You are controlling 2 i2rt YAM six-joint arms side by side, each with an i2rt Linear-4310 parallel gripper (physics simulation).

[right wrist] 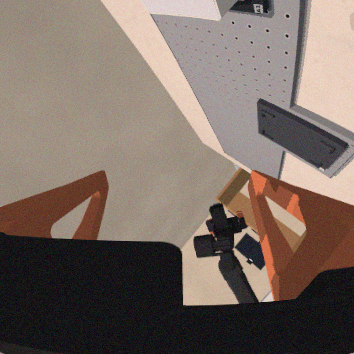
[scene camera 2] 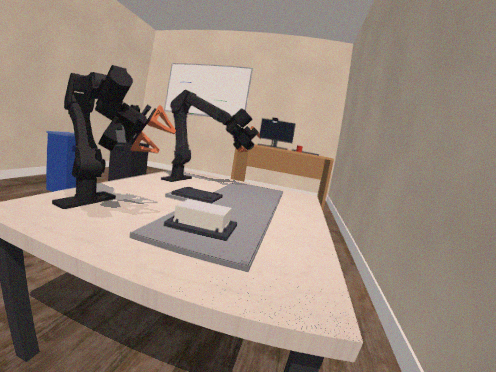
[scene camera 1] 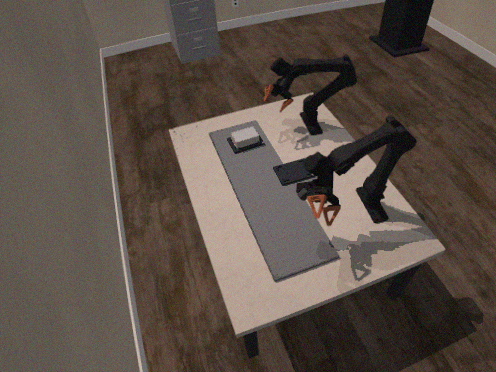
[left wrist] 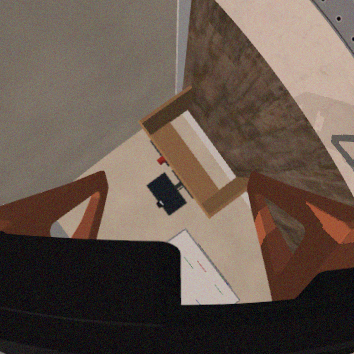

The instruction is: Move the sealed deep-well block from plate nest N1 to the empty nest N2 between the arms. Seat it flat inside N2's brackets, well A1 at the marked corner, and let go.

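Seen in the pictures: left gripper, fingertip midpoint: (scene camera 1: 323, 222) (left wrist: 177, 178); right gripper, fingertip midpoint: (right wrist: 177, 178) (scene camera 2: 166, 142) (scene camera 1: 272, 106); left arm's base, origin of the base link: (scene camera 2: 177, 178) (scene camera 1: 371, 204); right arm's base, origin of the base link: (scene camera 2: 85, 200) (scene camera 1: 310, 123).
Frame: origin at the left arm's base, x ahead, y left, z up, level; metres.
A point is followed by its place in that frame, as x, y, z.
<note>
The white deep-well block (scene camera 1: 245, 136) {0.455, -0.521, 0.067} (scene camera 2: 202, 216) {0.472, -0.579, 0.054} (right wrist: 187, 7) {0.429, -0.514, 0.067} sits in the dark nest N1 (scene camera 1: 241, 150) {0.489, -0.474, 0.021} (scene camera 2: 198, 231) {0.476, -0.597, 0.021} at the far end of the grey board in scene camera 1. The dark nest N2 (scene camera 1: 294, 172) {0.280, -0.254, 0.024} (scene camera 2: 196, 194) {0.290, -0.292, 0.025} (right wrist: 300, 134) {0.272, -0.296, 0.025} is empty; my left arm hides part of it in scene camera 1. My right gripper (scene camera 1: 276, 100) {0.310, -0.535, 0.212} (scene camera 2: 159, 136) {0.310, -0.535, 0.212} (right wrist: 177, 178) {0.310, -0.535, 0.212} is open and empty, high up and to one side of the block. My left gripper (scene camera 1: 324, 212) {0.325, 0.185, 0.233} (scene camera 2: 252, 139) {0.325, 0.185, 0.233} (left wrist: 177, 178) {0.325, 0.185, 0.233} is open and empty, in the air near the board's near end in scene camera 1. The marked corner cannot be made out.
The grey perforated board (scene camera 1: 265, 220) {0.479, -0.028, 0.013} (scene camera 2: 250, 250) {0.608, -0.596, 0.013} (right wrist: 215, 90) {0.479, -0.257, 0.013} lies on the pale table (scene camera 1: 210, 215) {0.703, -0.124, 0.000} (scene camera 2: 295, 270) {0.715, -0.605, 0.000}. The base of my left arm (scene camera 1: 372, 205) {0.015, 0.027, 0.029} and the base of my right arm (scene camera 1: 311, 123) {0.078, -0.580, 0.023} stand along one side. A wooden desk (scene camera 2: 285, 161) (left wrist: 187, 170) stands beyond the table.
</note>
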